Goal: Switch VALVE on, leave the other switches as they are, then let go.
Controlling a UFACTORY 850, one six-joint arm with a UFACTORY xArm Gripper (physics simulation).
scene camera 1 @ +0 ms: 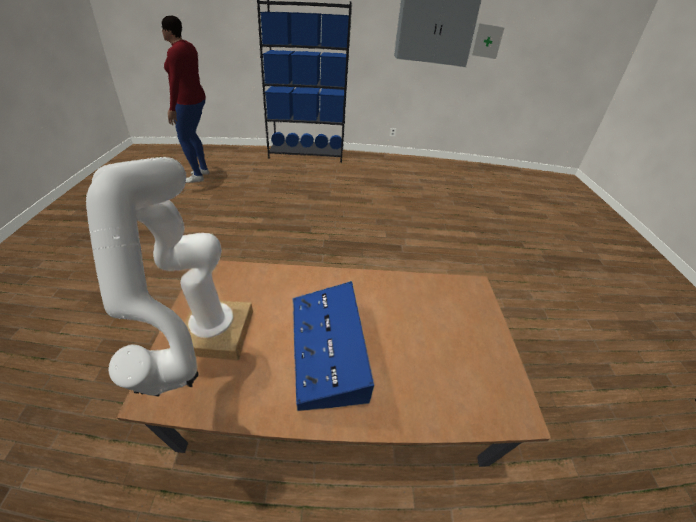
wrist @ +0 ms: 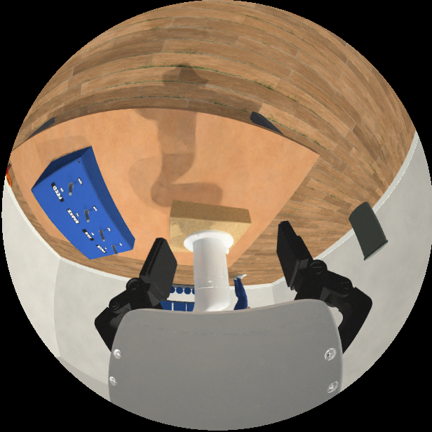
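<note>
A blue sloped switch panel (scene camera 1: 345,337) (wrist: 100,200) stands on the table, with levers in a row. The VALVE switch (scene camera 1: 306,303) (wrist: 115,248) is at the panel's far end in the scene view. The FAN switch (scene camera 1: 307,325) (wrist: 103,234), BRAKE switch (scene camera 1: 309,351) (wrist: 87,215) and FEED switch (scene camera 1: 310,380) (wrist: 71,189) follow towards the near end. The lever positions are too small to read surely. My gripper (wrist: 222,244) is open and empty, well away from the panel, on the robot-base side; in the scene view the wrist mostly hides it.
The wooden table (scene camera 1: 449,348) (wrist: 225,165) carries the robot's base block (scene camera 1: 238,337) (wrist: 210,212) beside the panel. A person (scene camera 1: 185,73) and a shelf rack (scene camera 1: 261,84) stand beyond the table near the back wall.
</note>
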